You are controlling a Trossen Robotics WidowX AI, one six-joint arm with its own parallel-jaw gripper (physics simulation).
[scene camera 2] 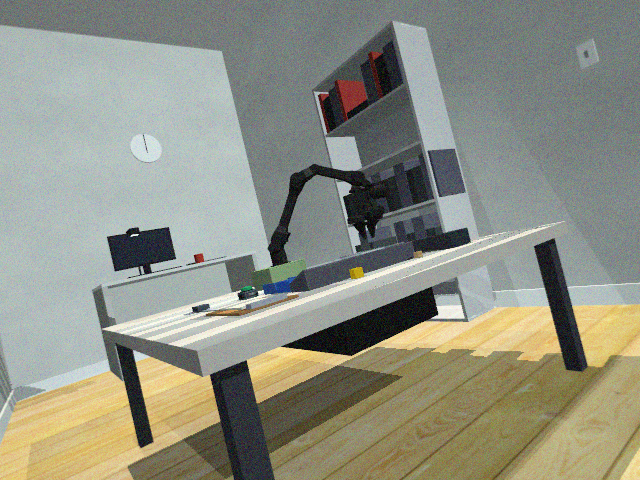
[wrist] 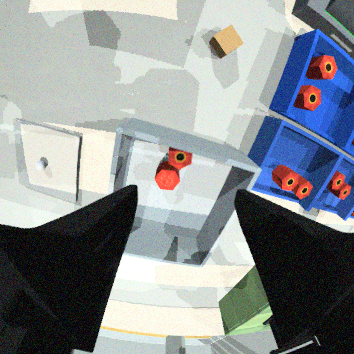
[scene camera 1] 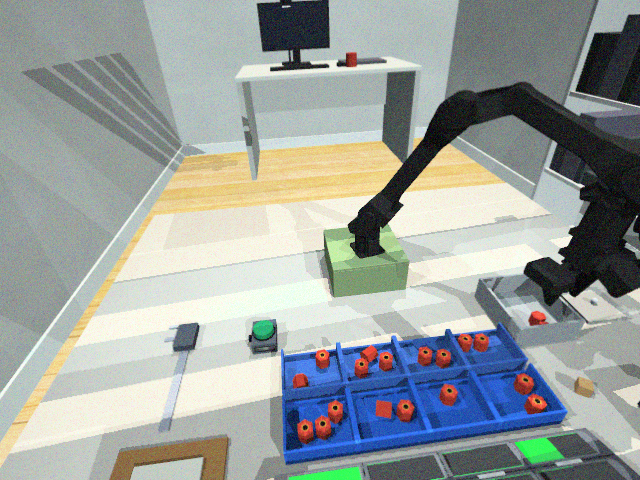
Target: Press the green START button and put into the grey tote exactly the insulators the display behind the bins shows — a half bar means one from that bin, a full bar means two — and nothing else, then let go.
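Places are measured from the arm's base along level axes (x ahead, y left, z up), in centimetres.
Pixels of known places: gripper, between the fingertips: (scene camera 2: 369, 238) (wrist: 187, 194) (scene camera 1: 560, 299); arm's base, origin of its link: (scene camera 2: 280, 264) (scene camera 1: 367, 248).
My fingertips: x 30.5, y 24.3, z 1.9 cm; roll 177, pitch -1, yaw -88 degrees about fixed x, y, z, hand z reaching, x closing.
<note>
For each thing: its top centre in the pictures, then the offset to it from my fingertips. "spot": a spot on its surface instead.
- grey tote, centre of its top: (wrist: 170, 217) (scene camera 1: 528, 297) (scene camera 2: 361, 252) dx -6.0, dy +0.6, dz -4.8 cm
- green START button, centre of its top: (scene camera 1: 262, 326) (scene camera 2: 246, 286) dx -18.8, dy -52.1, dz -6.2 cm
- light lid, centre of its top: (wrist: 43, 163) (scene camera 1: 593, 302) dx -3.2, dy +17.2, dz -9.5 cm
- tan cube, centre of its top: (wrist: 228, 38) (scene camera 1: 585, 383) dx +11.0, dy -3.2, dz -8.2 cm
- yellow cube, centre of its top: (scene camera 2: 355, 268) dx +25.1, dy -45.2, dz -7.5 cm
- caliper-like tool, a spot on its surface: (scene camera 1: 186, 336) spot: dx -23.7, dy -67.4, dz -8.3 cm
- wooden frame, a spot on its surface: (scene camera 1: 217, 454) spot: dx +0.8, dy -63.1, dz -9.6 cm
My gripper (scene camera 1: 563, 295) (scene camera 2: 368, 236) (wrist: 187, 194) is open and empty above the grey tote (scene camera 1: 547, 335) (wrist: 210, 150). Inside the tote, two red insulators touch near one wall: one insulator (wrist: 180, 157) shows its hole, the other insulator (wrist: 167, 177) shows a plain red face. The blue bins (scene camera 1: 423, 436) (scene camera 2: 279, 285) (wrist: 290, 75) hold several red insulators in two rows. The green START button (scene camera 1: 263, 329) (scene camera 2: 247, 289) stands left of the bins. The display (scene camera 1: 403, 467) (scene camera 2: 356, 266) is partly cut off in scene camera 1; two green areas show there.
A light lid (scene camera 1: 591, 304) (wrist: 50, 162) lies beside the tote. A tan cube (scene camera 1: 584, 386) (scene camera 2: 417, 254) (wrist: 227, 41) lies near the bins. A yellow cube (scene camera 2: 356, 272), a caliper-like tool (scene camera 1: 186, 336), a wooden frame (scene camera 1: 217, 454) and the arm's green base block (scene camera 1: 369, 281) also show.
</note>
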